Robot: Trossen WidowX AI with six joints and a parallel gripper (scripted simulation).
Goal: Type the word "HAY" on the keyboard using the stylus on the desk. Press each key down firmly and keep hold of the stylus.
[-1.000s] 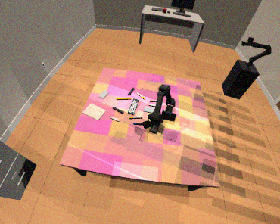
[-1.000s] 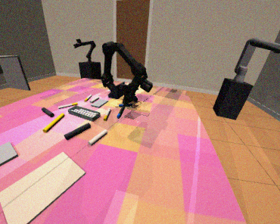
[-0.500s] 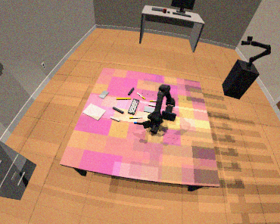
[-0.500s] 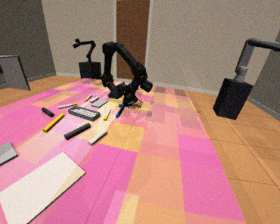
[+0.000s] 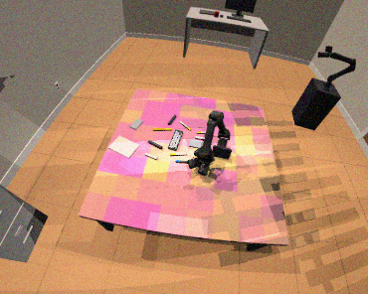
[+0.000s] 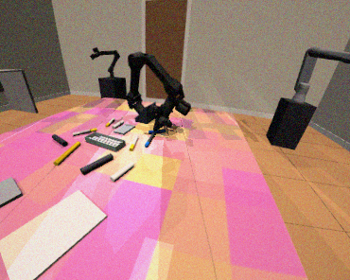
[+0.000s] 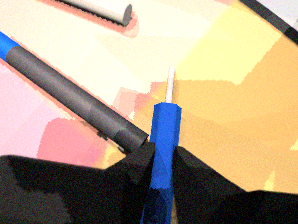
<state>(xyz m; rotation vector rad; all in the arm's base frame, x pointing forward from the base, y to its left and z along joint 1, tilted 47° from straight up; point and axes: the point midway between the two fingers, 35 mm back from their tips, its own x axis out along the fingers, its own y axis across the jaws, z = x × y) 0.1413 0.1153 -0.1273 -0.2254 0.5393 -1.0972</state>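
Now: gripper tip 10 mm to the left of the blue stylus, 10 mm short of it and 10 mm above it. Also, from my gripper tip: yellow marker (330 mm ahead, 230 mm to the right, 10 mm below); blue-tipped pen (110 mm ahead, 30 mm to the left, 10 mm below); white sheet (560 mm ahead, 20 mm to the left, 10 mm below).
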